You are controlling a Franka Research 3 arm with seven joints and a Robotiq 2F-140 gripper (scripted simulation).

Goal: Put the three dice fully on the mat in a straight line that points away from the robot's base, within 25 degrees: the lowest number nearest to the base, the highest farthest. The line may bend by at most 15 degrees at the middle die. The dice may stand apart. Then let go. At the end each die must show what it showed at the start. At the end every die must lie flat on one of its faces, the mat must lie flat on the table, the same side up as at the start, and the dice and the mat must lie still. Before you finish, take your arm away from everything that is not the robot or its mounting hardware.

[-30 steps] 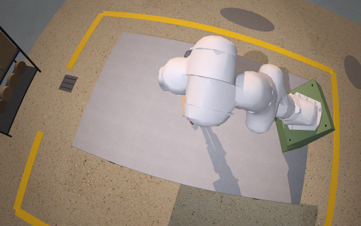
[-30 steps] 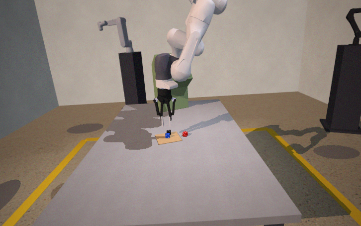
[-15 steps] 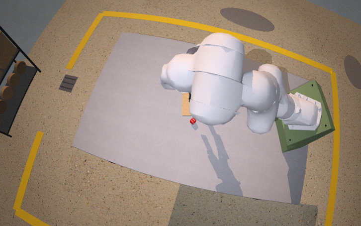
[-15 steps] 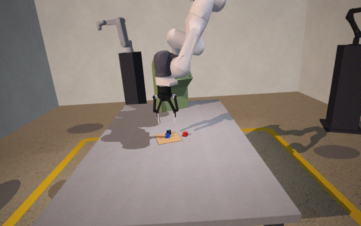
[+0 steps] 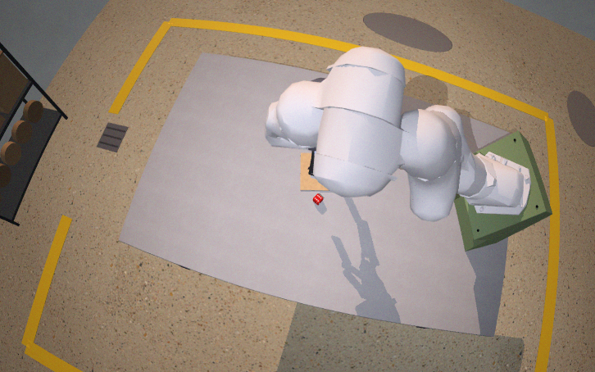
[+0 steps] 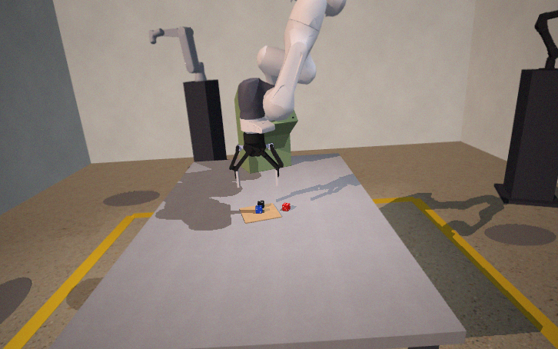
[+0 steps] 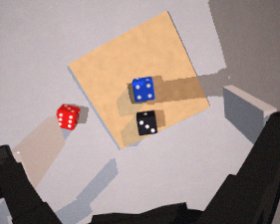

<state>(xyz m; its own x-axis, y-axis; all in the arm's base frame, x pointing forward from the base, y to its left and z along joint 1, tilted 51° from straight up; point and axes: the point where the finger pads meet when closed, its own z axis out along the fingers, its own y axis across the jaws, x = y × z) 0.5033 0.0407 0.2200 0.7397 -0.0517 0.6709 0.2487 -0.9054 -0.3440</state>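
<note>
Right now my hand is 120 mm above the red die, 90 mm to the right of it and 60 mm past it. Round my hand: tan mat: 130 mm below; black die: 110 mm below, 50 mm behind, 20 mm to the right; blue die: 110 mm below, 10 mm to the right.
</note>
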